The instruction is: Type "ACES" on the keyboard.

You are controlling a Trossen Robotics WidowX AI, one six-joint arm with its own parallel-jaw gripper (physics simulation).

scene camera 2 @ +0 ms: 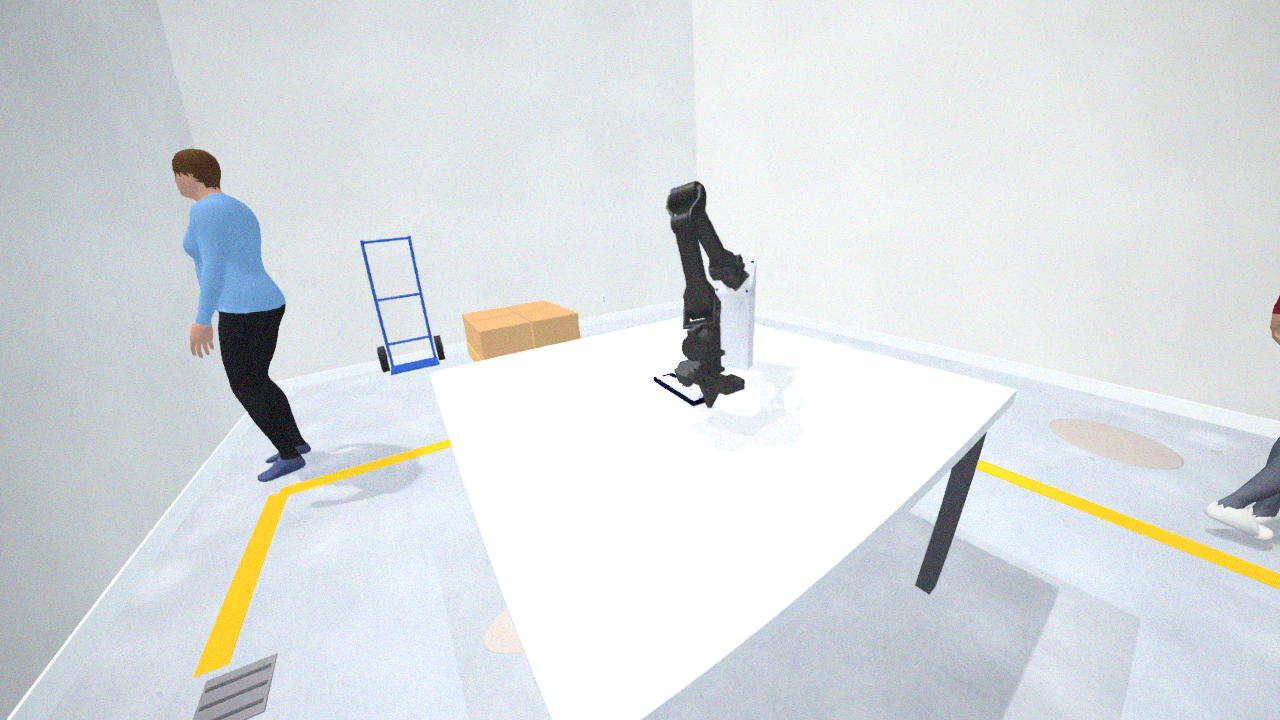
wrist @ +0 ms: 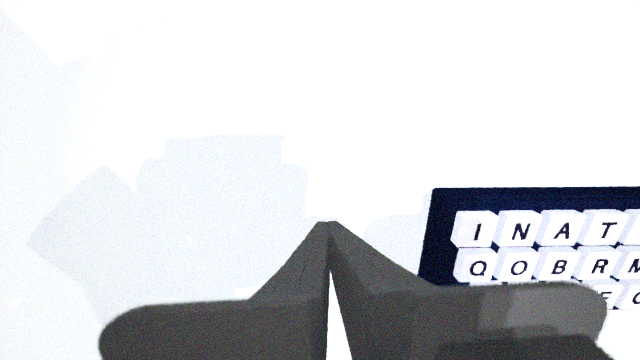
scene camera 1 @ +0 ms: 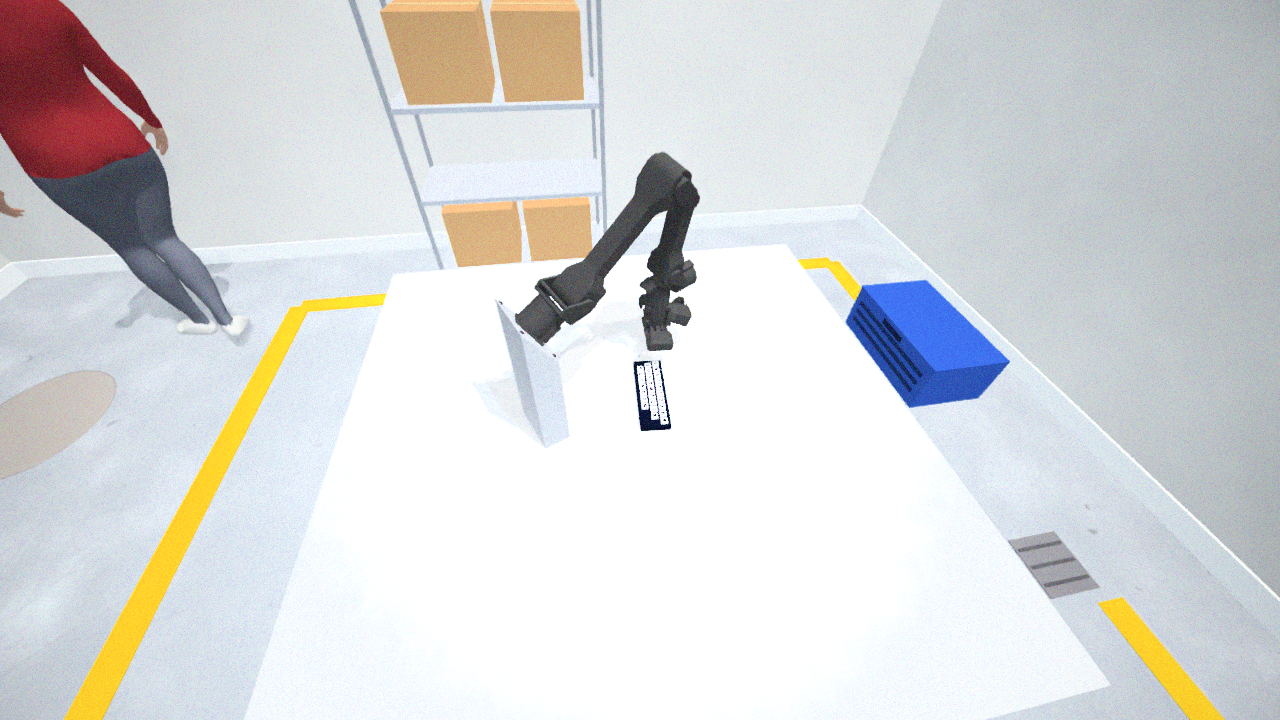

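Where they show: gripper, fingertip midpoint: (scene camera 2: 709,407) (wrist: 326,230); arm's base, origin of the base link: (scene camera 2: 735,277) (scene camera 1: 528,330).
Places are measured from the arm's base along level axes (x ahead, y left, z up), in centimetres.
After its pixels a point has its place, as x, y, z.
Note:
The keyboard (scene camera 1: 652,395) @(21.4, 12.8, -26.5) (scene camera 2: 673,385) @(23.2, 14.2, -26.5) (wrist: 500,198) @(21.5, 22.7, -27.0) lies flat on the table, dark with white keys. In the wrist view its left part shows at the right edge. The A key (wrist: 562,230) @(21.1, 19.7, -26.5) is in the top row, between N and T. The E key (wrist: 606,298) @(18.5, 14.8, -26.5) and the C key (wrist: 636,298) @(19.0, 13.3, -26.5) show partly in the third row, above my right finger. The S key is hidden behind that finger. My gripper (scene camera 1: 658,347) @(17.7, 29.6, -26.7) (scene camera 2: 710,404) @(17.7, 29.6, -26.7) (wrist: 326,230) @(17.7, 29.6, -26.7) is shut and empty. Its tips are off the keyboard's I and Q end, over the bare table.
A white upright panel (scene camera 1: 537,385) @(3.0, -5.7, -8.0) (scene camera 2: 739,331) @(-0.1, 3.7, -15.9) stands on the table (scene camera 1: 626,555) @(25.0, -23.9, -28.3) (scene camera 2: 626,501) @(41.6, 57.5, -28.3) beside the arm's base. A blue cabinet (scene camera 1: 930,331) is on the floor off the table. People in red (scene camera 1: 62,107) and light blue (scene camera 2: 228,250) stand away from the table.

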